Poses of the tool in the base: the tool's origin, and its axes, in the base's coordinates. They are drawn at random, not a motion.
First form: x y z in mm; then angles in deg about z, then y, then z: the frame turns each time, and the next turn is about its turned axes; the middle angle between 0 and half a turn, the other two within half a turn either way.
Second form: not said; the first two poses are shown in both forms.
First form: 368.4 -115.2 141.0 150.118 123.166 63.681
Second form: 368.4 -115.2 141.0 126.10 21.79 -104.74
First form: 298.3 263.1 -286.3 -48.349 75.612 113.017
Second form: 298.3 263.1 -286.3 74.43 -22.26 47.68
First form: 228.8 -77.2 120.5 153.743 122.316 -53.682
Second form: 228.8 -77.2 120.5 -128.13 30.04 42.29
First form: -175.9 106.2 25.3 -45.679 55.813 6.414
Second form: -175.9 106.2 25.3 9.34 55.29 -34.37
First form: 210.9 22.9 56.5 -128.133 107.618 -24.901
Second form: 210.9 22.9 56.5 -127.02 59.82 108.76
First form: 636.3 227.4 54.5 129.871 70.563 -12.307
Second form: 636.3 227.4 54.5 -31.13 67.12 96.62
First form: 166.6 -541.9 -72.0 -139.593 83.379 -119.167
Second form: 166.6 -541.9 -72.0 -82.43 -28.95 126.72
